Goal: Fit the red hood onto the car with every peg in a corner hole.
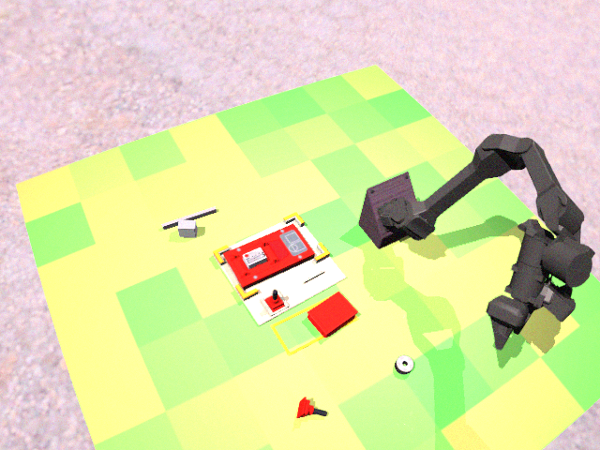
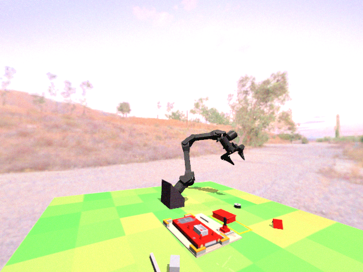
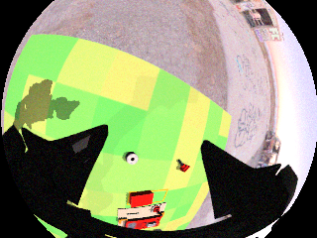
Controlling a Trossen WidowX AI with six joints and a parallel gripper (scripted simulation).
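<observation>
My gripper tip is now 14 cm short of the hood, 31 cm to the left of it and 24 cm above it. The rest, counted from my gripper tip: grey engine block: 22 cm ahead, 52 cm to the right, 23 cm below; then white jig: 18 cm ahead, 50 cm to the right, 24 cm below.
</observation>
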